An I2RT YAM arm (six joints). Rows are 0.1 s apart.
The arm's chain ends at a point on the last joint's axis. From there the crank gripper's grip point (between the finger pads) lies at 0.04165 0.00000 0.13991 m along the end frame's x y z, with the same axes.
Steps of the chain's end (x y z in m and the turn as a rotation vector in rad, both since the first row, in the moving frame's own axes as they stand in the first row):
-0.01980 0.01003 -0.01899 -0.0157 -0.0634 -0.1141
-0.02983 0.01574 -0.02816 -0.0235 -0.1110 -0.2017
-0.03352 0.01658 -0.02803 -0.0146 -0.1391 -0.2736
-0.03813 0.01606 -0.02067 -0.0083 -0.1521 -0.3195
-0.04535 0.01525 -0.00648 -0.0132 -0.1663 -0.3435
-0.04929 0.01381 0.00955 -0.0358 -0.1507 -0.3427
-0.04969 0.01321 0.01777 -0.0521 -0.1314 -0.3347
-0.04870 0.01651 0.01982 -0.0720 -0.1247 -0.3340
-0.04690 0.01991 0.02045 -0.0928 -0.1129 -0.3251
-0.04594 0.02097 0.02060 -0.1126 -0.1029 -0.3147
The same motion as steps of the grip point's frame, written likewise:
-0.02887 0.00801 -0.01662 -0.0157 -0.0634 -0.1141
-0.04599 0.01229 -0.02438 -0.0235 -0.1110 -0.2017
-0.05435 0.01006 -0.02360 -0.0146 -0.1391 -0.2736
-0.06137 0.00756 -0.01602 -0.0083 -0.1521 -0.3195
-0.07074 0.00708 -0.00155 -0.0132 -0.1663 -0.3435
-0.07192 0.00844 0.01427 -0.0358 -0.1507 -0.3427
-0.06913 0.00989 0.02210 -0.0521 -0.1314 -0.3347
-0.06672 0.01582 0.02396 -0.0720 -0.1247 -0.3340
-0.06272 0.02212 0.02420 -0.0928 -0.1129 -0.3251
-0.05985 0.02604 0.02392 -0.1126 -0.1029 -0.3147

